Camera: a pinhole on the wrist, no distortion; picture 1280 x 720 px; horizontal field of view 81.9 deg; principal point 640.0 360.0 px. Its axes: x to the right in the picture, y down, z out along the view. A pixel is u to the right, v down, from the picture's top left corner.
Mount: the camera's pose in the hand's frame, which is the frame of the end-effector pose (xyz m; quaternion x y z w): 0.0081 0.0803 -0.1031 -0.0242 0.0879 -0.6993 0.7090
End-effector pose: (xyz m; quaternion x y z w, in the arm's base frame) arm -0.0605 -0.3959 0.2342 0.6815 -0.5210 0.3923 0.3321
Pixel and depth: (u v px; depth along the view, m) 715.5 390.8 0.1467
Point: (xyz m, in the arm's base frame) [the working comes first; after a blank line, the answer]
In the camera's frame: 0.0150 0.0061 0.1467

-0.0985 -0.4586 0.2512
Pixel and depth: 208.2 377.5 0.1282
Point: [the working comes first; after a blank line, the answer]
In the camera's frame: -0.0751 0.0030 0.1282

-0.1899 -0.4691 0.2539
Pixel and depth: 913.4 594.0 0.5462
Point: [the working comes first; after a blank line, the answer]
In the camera's frame: 0.2025 0.1733 0.5462

0.2139 -0.8112 0.2789
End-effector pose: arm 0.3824 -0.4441 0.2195 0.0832 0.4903 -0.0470 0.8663
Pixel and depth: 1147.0 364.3 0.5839
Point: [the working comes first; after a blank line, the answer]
In the camera's frame: 0.4014 0.0034 0.5839

0.7422 -0.8910 0.3111
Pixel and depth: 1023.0 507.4 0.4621
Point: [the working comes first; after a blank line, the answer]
In the camera's frame: 0.2400 0.0924 0.4621

0.7049 -0.6981 0.2101
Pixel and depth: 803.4 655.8 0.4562
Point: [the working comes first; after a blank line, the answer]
In the camera's frame: 0.1011 0.1830 0.4562

0.7667 -0.5585 0.1450
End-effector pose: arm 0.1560 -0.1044 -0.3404 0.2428 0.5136 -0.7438 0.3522
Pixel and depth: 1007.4 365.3 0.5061
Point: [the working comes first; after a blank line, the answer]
In the camera's frame: 0.2521 0.0036 0.5061

-0.0698 -0.4287 -0.1486
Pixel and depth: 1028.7 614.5 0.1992
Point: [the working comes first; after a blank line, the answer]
In the camera's frame: 0.1050 0.0687 0.1992

0.0561 -0.1928 -0.3690
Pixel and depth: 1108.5 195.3 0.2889
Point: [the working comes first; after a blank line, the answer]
In the camera's frame: 0.1835 -0.0645 0.2889

0.0615 -0.2361 -0.1956
